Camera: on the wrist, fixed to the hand. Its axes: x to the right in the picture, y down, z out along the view.
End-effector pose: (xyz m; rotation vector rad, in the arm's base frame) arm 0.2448 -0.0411 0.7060 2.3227 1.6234 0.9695
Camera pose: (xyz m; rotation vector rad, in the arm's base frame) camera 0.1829 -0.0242 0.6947 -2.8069 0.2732 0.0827
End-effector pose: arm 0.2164 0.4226 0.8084 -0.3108 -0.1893 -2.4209
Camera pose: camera 0.1748 0.4654 0.7823 -0.6553 -0.4806 -0.7860
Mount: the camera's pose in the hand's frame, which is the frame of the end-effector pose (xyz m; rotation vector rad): -0.0026 -0.0609 -0.0230 0.4030 -0.5827 1.4647
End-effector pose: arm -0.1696 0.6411 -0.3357 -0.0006 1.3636 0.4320
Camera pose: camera -0.1734 0.5785 -0.3533 1.4102 0.6357 1.2240
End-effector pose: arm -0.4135 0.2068 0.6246 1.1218 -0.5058 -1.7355
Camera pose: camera -0.4240 0.2395 0.5692 0.1864 -1.5799 -0.5757
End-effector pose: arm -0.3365 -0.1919 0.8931 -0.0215 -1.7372 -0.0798
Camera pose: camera -0.3171 -0.2541 0.8918 -1.0751 -1.8665 1.4499
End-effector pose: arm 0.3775 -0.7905 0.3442 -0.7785 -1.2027 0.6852
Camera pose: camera 0.4025 -0.8307 0.3889 -1.0810 -0.7519 2.3956
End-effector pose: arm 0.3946 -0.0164 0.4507 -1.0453 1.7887 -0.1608
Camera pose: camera 0.4113 -0.0599 0.4963 0.5909 1.4674 0.5994
